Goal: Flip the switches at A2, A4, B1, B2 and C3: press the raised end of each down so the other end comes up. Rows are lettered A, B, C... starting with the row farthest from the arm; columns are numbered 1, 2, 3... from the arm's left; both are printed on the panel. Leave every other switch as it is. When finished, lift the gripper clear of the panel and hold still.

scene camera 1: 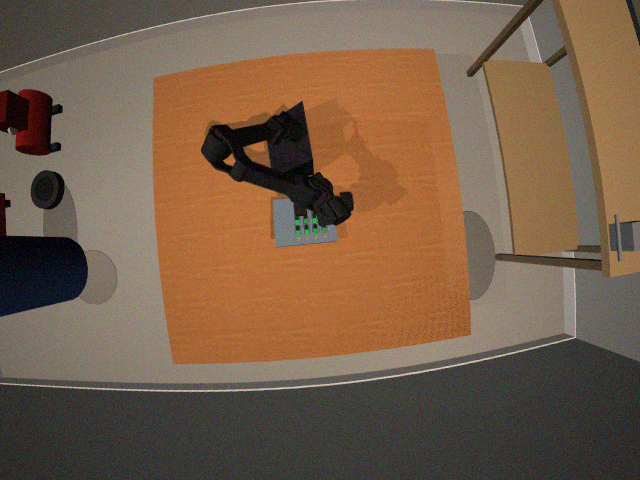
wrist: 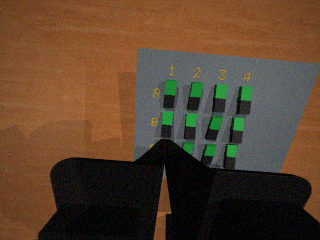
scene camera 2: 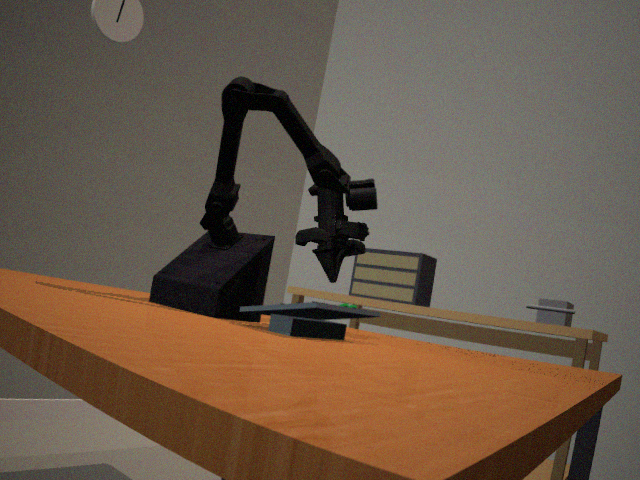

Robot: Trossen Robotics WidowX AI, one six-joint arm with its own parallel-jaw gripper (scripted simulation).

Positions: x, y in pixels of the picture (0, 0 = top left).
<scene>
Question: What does my gripper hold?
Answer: Nothing.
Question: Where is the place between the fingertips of my gripper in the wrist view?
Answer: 164, 143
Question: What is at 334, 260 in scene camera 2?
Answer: My gripper.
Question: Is my gripper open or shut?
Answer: Shut.
</scene>
